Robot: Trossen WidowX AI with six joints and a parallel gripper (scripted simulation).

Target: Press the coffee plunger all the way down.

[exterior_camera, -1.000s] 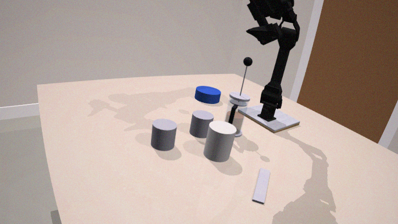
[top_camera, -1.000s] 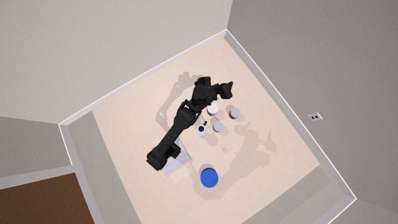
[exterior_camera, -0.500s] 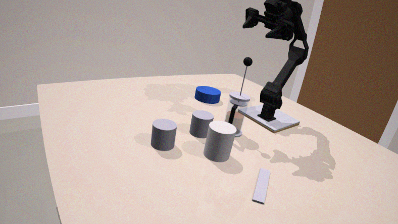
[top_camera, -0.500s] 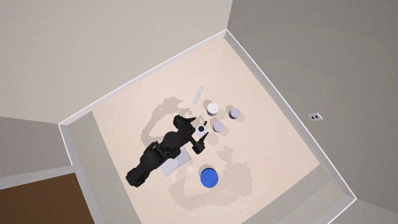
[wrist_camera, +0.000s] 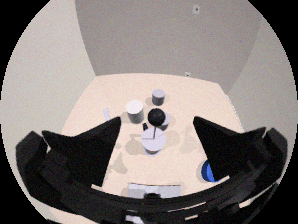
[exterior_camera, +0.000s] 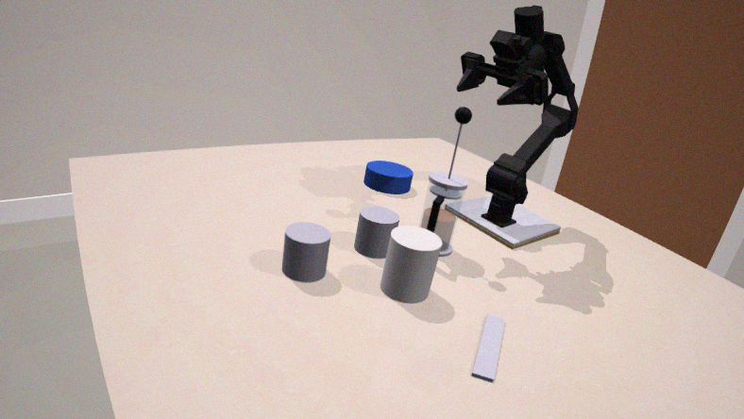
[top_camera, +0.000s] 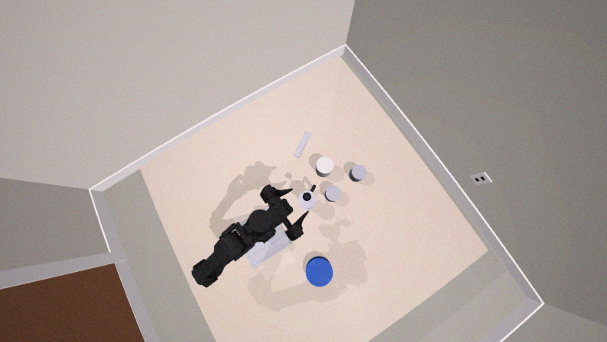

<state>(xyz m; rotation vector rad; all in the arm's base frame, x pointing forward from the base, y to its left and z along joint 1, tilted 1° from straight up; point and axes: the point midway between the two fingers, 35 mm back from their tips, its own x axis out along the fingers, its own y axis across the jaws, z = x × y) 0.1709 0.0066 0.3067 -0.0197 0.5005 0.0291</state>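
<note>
The coffee press lies 17 cm below my gripper tip, 4 cm ahead of it and 1 cm to the left of it. From my gripper tip the other things lie so: flat grey bar (30 cm below, 26 cm to the left, 17 cm ahead).
</note>
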